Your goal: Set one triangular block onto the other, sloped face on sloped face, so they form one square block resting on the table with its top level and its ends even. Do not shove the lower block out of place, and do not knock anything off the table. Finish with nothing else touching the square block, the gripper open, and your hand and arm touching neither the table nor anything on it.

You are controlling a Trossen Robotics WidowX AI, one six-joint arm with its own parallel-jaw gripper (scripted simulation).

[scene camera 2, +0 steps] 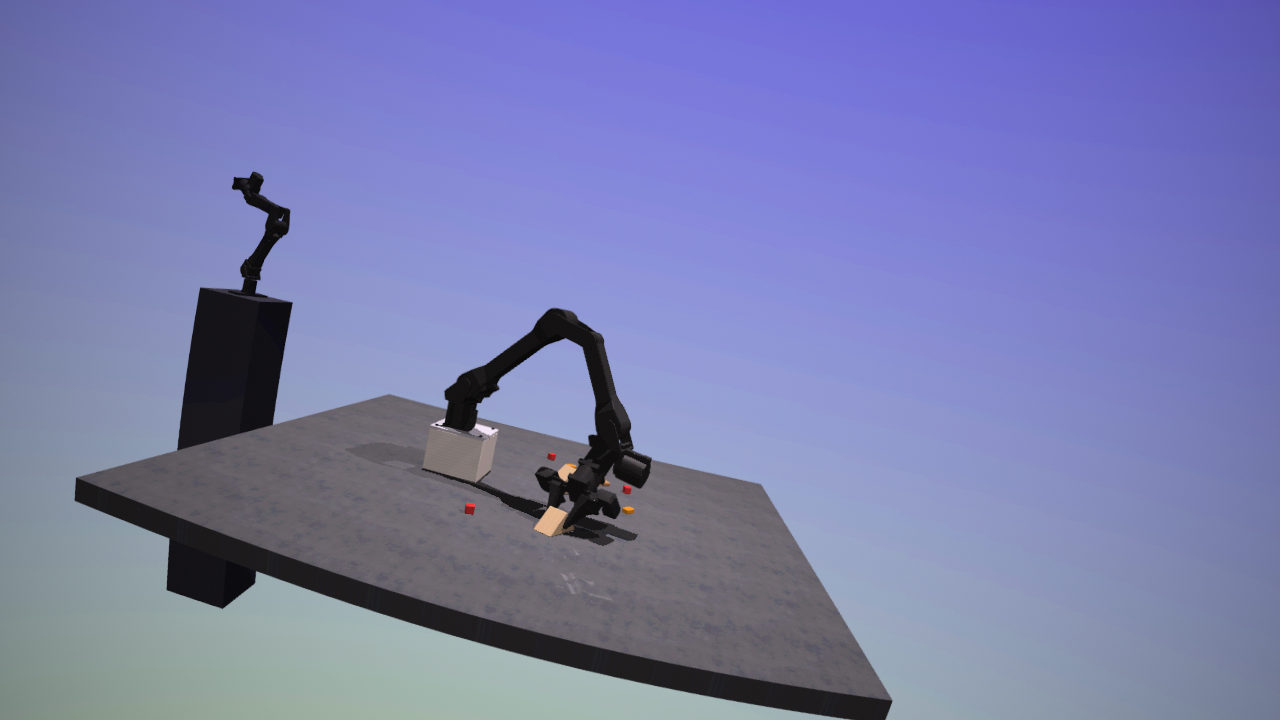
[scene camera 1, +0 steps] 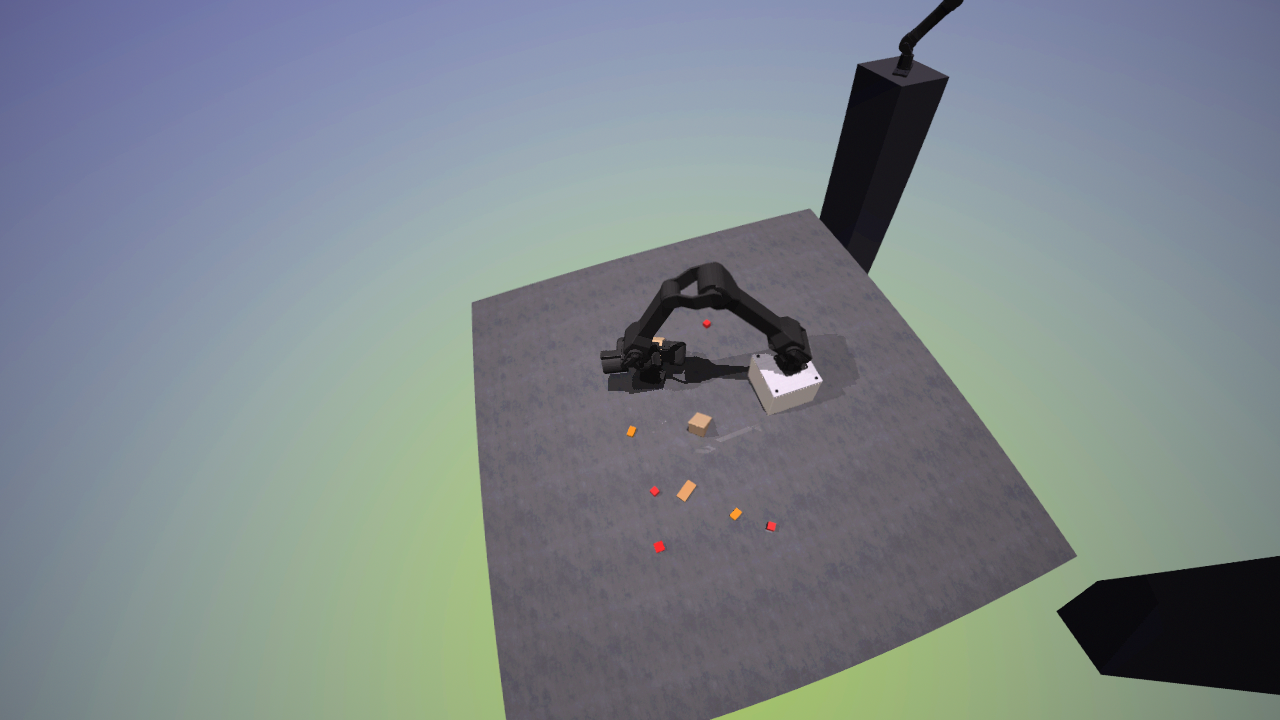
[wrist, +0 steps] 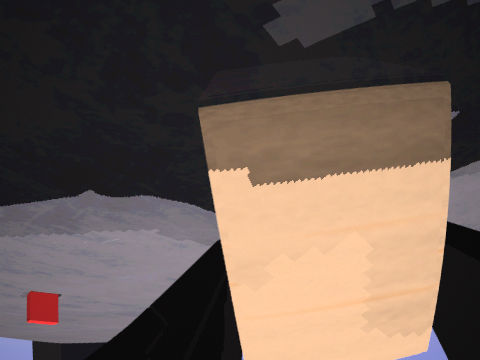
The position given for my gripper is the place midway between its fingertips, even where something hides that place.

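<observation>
My gripper (scene camera 1: 656, 346). Again my gripper (scene camera 2: 554, 524). Red cube (wrist: 41, 307), plus my gripper (wrist: 320, 243).
</observation>
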